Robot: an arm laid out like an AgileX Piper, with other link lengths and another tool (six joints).
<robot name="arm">
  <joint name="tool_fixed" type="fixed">
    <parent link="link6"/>
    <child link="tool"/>
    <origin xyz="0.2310 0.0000 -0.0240" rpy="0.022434 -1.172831 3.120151"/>
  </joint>
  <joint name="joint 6" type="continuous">
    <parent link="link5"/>
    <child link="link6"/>
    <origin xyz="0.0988 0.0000 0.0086"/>
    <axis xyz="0.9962 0 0.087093"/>
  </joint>
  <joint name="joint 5" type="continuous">
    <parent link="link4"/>
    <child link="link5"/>
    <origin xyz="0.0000 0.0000 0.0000"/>
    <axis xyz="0 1 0"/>
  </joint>
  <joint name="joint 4" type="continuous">
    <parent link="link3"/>
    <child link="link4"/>
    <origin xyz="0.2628 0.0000 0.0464"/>
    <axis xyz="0.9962 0 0.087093"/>
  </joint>
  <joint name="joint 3" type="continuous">
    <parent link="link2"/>
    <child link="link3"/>
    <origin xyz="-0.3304 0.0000 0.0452"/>
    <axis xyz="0 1 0"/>
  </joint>
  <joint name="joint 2" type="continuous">
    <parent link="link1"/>
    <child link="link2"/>
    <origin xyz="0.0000 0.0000 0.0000"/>
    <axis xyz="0 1 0"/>
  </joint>
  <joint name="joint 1" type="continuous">
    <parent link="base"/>
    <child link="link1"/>
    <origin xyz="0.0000 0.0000 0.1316"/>
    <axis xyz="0 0 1"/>
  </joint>
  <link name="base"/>
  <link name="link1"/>
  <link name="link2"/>
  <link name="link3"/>
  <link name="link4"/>
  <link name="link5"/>
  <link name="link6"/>
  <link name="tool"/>
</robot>
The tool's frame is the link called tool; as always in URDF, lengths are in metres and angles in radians. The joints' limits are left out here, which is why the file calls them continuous.
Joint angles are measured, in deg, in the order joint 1, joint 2, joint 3, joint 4, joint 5, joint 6. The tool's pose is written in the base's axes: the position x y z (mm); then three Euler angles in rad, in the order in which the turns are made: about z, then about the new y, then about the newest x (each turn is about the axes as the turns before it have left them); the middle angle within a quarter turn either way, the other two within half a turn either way. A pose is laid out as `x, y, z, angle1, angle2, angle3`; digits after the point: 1 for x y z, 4 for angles.
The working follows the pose.
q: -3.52, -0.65, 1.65, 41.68, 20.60, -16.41
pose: 237.3, 79.2, 111.7, -1.6982, -1.1234, -1.3786
Where each joint sits with the arm in this pose, in the base's axes (m; each line is computed from the numbers above, not from the rounded line before):
joint 1: 0.0000 0.0000 0.1316
joint 2: 0.0000 0.0000 0.1316
joint 3: -0.3303 0.0203 0.1730
joint 4: -0.0672 0.0041 0.2149
joint 5: -0.0672 0.0041 0.2149
joint 6: 0.0285 0.0215 0.1953
the tool: 0.2373 0.0792 0.1117

